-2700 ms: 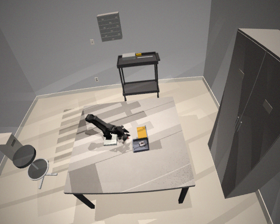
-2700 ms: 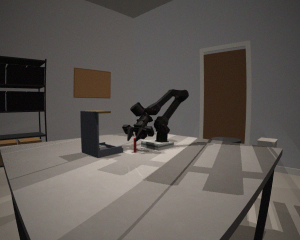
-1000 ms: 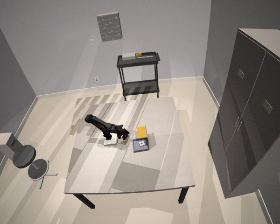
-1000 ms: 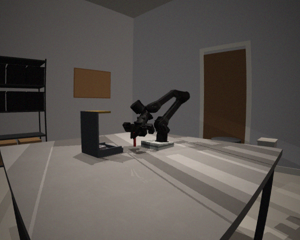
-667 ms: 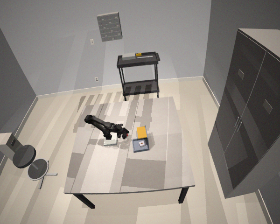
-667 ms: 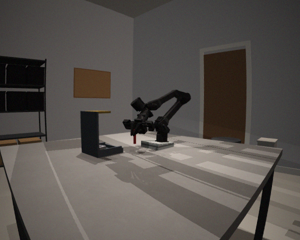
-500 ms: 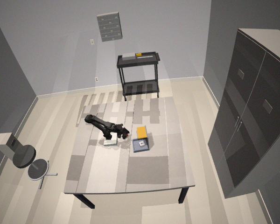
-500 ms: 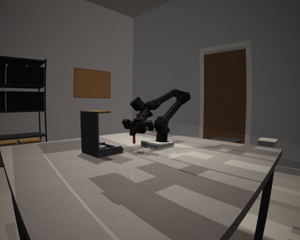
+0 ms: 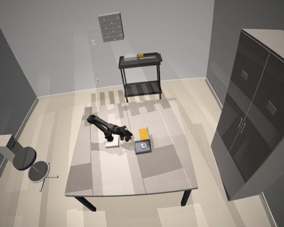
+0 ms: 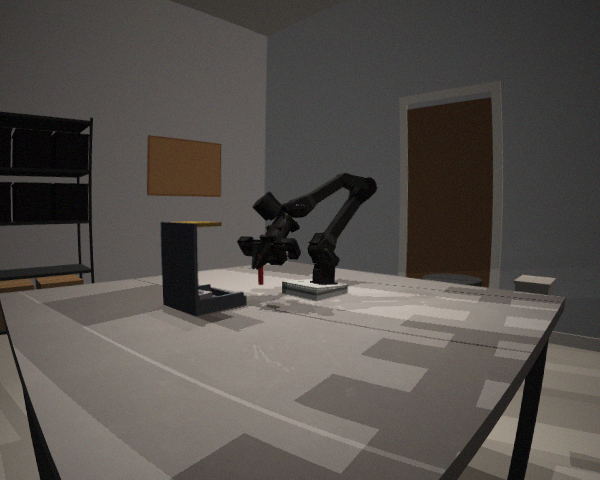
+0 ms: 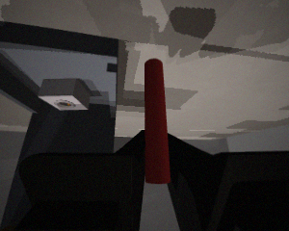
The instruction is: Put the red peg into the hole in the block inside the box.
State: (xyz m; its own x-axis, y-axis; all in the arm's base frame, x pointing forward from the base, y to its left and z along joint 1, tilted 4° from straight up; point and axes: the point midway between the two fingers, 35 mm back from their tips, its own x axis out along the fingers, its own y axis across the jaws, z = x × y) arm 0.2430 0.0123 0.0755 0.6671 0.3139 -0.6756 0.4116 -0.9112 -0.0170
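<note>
My gripper tip is 14 cm short of the yellow roof, 12 cm below it and 8 cm to the left of it. Also, from my gripper tip: red peg 3 cm behind, 1 cm to the right, 1 cm below.
</note>
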